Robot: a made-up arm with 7 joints. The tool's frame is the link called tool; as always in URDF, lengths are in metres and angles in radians. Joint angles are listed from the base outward. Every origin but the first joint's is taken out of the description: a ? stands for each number. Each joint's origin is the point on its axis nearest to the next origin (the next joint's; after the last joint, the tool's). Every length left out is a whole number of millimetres.
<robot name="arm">
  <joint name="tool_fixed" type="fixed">
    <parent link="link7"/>
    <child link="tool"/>
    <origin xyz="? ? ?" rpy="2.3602 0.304 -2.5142"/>
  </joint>
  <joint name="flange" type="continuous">
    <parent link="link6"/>
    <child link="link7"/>
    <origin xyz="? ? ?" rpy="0 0 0"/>
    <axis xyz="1 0 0"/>
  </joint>
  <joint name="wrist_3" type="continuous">
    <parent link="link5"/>
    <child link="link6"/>
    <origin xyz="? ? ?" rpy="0 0 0"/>
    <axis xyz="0 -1 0"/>
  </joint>
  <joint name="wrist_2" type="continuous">
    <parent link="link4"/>
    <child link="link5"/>
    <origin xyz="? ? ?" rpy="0 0 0"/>
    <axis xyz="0 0 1"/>
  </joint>
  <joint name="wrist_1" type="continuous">
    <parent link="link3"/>
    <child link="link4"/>
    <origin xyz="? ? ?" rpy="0 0 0"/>
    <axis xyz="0 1 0"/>
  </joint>
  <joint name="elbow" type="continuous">
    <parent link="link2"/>
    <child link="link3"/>
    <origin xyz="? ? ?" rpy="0 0 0"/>
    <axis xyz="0 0 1"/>
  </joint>
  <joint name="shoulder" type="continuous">
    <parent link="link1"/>
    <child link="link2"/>
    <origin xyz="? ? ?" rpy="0 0 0"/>
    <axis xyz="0 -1 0"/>
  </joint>
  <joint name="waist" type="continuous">
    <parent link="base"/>
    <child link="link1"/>
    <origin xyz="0.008 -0.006 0.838" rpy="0 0 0"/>
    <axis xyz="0 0 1"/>
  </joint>
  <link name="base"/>
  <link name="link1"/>
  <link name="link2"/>
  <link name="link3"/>
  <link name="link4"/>
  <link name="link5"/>
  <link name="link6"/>
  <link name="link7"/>
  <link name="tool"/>
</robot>
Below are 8 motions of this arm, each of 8 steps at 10 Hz.
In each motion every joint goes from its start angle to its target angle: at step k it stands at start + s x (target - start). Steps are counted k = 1, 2, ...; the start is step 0. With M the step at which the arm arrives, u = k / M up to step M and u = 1 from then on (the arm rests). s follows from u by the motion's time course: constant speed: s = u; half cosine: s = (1 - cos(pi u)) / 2; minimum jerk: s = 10 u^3 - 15 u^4 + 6 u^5.
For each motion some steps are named. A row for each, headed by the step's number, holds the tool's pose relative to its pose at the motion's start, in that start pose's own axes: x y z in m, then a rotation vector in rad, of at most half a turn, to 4 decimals.
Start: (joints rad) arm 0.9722 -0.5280 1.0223 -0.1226 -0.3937 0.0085 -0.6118
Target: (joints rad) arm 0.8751 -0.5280 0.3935 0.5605 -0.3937 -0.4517 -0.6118
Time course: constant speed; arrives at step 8
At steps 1, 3, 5, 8:
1: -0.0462 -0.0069 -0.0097 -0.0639 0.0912 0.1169
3: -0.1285 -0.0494 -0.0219 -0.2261 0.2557 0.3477
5: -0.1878 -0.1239 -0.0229 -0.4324 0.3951 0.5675
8: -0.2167 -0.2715 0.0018 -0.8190 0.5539 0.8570

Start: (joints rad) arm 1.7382 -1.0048 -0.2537 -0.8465 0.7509 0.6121 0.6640
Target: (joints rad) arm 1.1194 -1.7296 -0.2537 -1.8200 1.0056 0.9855 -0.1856
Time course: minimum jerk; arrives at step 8
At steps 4, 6, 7, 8:
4: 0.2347 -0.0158 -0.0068 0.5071 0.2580 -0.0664
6: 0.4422 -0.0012 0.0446 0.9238 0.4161 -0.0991
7: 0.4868 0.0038 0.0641 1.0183 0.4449 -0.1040
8: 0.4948 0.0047 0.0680 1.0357 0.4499 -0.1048

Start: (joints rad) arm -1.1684 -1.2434 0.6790 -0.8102 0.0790 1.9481 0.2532
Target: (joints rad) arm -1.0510 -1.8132 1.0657 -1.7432 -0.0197 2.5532 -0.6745
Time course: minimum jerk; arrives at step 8
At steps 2, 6, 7, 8:
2: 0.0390 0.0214 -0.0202 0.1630 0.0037 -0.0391
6: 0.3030 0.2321 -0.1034 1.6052 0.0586 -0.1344
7: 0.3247 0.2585 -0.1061 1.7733 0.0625 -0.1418
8: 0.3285 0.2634 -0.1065 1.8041 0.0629 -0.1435

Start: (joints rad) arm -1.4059 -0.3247 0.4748 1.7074 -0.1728 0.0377 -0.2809
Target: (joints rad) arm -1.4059 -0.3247 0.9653 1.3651 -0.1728 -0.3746 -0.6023
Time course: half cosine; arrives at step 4
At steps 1, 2, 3, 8:
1: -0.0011 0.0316 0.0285 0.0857 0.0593 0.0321
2: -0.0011 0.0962 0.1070 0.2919 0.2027 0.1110
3: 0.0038 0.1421 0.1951 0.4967 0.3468 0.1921
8: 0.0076 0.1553 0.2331 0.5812 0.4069 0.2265

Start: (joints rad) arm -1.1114 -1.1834 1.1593 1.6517 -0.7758 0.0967 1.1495
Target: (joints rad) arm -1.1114 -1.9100 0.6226 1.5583 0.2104 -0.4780 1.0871
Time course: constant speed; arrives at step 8
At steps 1, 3, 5, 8:
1: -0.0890 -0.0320 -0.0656 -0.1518 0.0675 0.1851
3: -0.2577 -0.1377 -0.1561 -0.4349 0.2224 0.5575
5: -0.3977 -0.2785 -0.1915 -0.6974 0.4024 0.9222
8: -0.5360 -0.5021 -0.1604 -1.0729 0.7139 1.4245

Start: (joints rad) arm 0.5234 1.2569 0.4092 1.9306 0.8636 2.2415 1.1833
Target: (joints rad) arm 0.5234 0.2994 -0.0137 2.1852 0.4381 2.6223 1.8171
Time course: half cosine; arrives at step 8
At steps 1, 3, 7, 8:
1: -0.0066 -0.0070 -0.0181 0.0195 -0.0255 -0.0077
3: -0.0338 -0.0478 -0.1512 0.1614 -0.1862 -0.0495
7: 0.0253 -0.0684 -0.4628 0.4937 -0.4848 -0.0427
8: 0.0332 -0.0659 -0.4787 0.5115 -0.5012 -0.0378

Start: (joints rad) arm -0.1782 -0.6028 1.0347 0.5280 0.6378 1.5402 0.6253
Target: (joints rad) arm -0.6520 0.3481 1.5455 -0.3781 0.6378 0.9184 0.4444
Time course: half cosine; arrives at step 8
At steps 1, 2, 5, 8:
1: -0.0119 0.0170 0.0431 -0.0149 0.0565 -0.0140
2: -0.0317 0.0637 0.1692 -0.0530 0.2195 -0.0474
5: 0.1551 0.2095 0.7655 -0.1709 1.0486 -0.0811
8: 0.3983 0.2072 0.9861 -0.2133 1.4879 -0.0098

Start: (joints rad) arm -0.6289 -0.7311 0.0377 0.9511 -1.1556 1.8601 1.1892
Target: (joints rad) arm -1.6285 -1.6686 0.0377 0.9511 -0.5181 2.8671 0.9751
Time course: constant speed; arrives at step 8
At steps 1, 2, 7, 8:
1: 0.0874 -0.1133 -0.0451 -0.0700 -0.0624 0.0152
2: 0.1999 -0.2138 -0.0805 -0.1259 -0.1502 0.0192
7: 0.9399 -0.4400 0.0398 -0.0554 -0.8375 -0.0272
8: 1.0694 -0.4298 0.1359 0.0389 -0.9936 -0.0233

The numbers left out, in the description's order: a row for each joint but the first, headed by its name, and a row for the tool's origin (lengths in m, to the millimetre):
tool: 0 0.028 0.019
flange: 0.01 0 0.127
wrist_3: -0.021 -0.12 0
wrist_2: -0.049 0 0.398
wrist_1: 0 0.094 0
elbow: 0.017 0 0.506
shoulder: -0.002 -0.117 0

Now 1 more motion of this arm.
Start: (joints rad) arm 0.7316 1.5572 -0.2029 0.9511 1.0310 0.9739 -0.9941
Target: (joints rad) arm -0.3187 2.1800 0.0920 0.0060 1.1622 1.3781 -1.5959
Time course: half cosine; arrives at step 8
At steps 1, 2, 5, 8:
1: -0.0269 0.0495 0.0029 0.0888 0.0243 -0.0255
2: -0.1001 0.1900 0.0315 0.3344 0.0918 -0.1095
5: -0.2576 0.7569 0.5139 1.3125 0.3090 -0.8140
8: -0.1308 0.9075 0.8430 1.5396 0.2688 -1.4053

